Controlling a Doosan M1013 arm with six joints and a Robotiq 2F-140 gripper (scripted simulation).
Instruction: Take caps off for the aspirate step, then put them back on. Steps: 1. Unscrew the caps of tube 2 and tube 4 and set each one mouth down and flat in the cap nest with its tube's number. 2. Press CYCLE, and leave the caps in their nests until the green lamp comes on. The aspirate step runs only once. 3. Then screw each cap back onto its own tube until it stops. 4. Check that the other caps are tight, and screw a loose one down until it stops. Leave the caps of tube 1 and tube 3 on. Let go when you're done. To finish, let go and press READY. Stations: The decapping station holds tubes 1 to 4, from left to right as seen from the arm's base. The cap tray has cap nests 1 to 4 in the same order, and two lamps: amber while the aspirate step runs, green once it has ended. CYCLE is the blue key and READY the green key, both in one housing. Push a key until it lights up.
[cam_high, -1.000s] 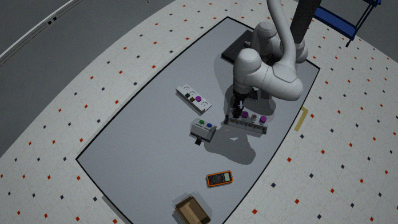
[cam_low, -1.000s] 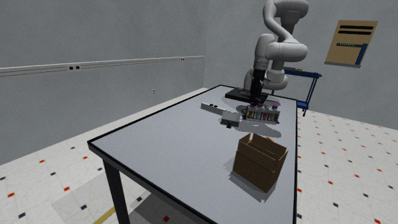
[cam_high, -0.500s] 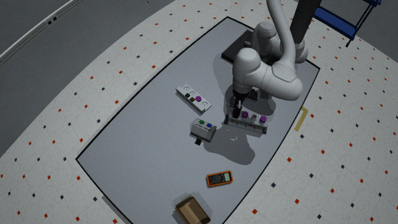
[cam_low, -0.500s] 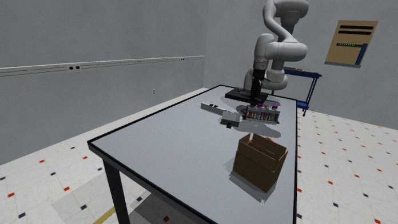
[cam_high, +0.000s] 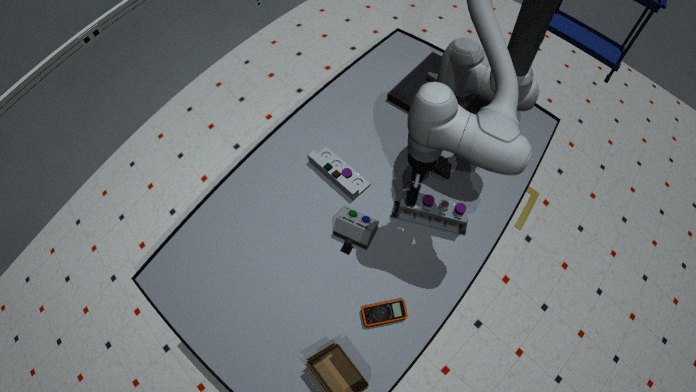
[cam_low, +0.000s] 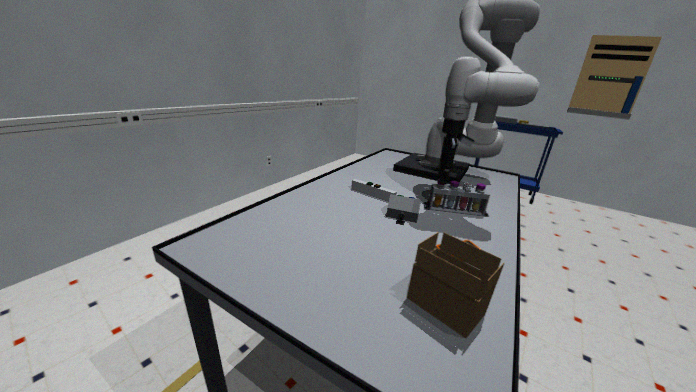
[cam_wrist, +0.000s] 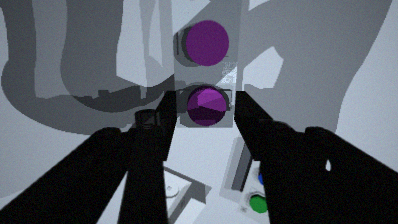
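The blue key lies 13 cm ahead of my hand, 7 cm to the right of it and 8 cm below it. Round my hand: green key: 14 cm ahead, 12 cm to the right, 8 cm below; then key housing: 15 cm ahead, 9 cm to the right, 10 cm below; then purple cap: 2 cm behind, 5 cm to the left, 4 cm below.
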